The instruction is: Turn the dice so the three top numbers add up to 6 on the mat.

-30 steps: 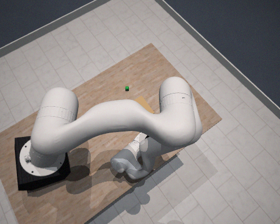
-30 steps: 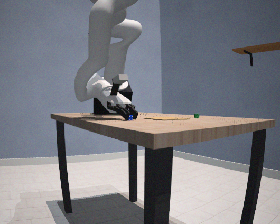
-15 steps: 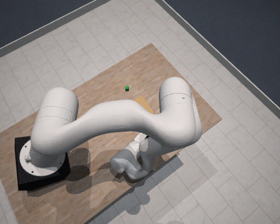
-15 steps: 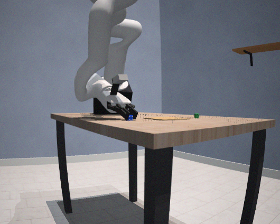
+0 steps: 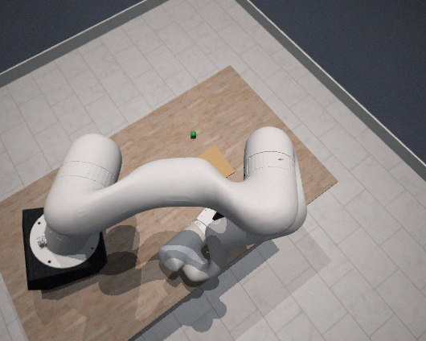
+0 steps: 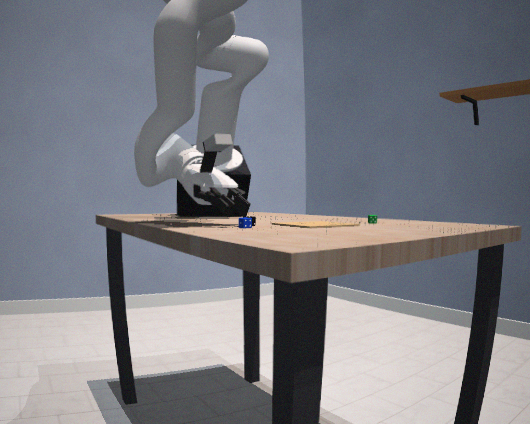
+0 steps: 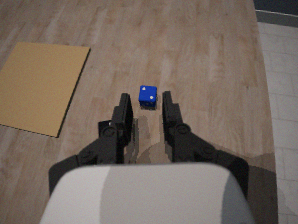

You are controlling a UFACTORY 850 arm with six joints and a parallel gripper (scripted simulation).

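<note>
The blue die is 3 cm ahead of my hand, 1 cm to the left of it and 3 cm below it. The rest, counted from my hand: black die 2 cm behind, 4 cm to the left, 3 cm below; then tan mat 1 cm ahead, 18 cm to the left, 4 cm below; then green die 1 cm ahead, 35 cm to the left, 3 cm below.
</note>
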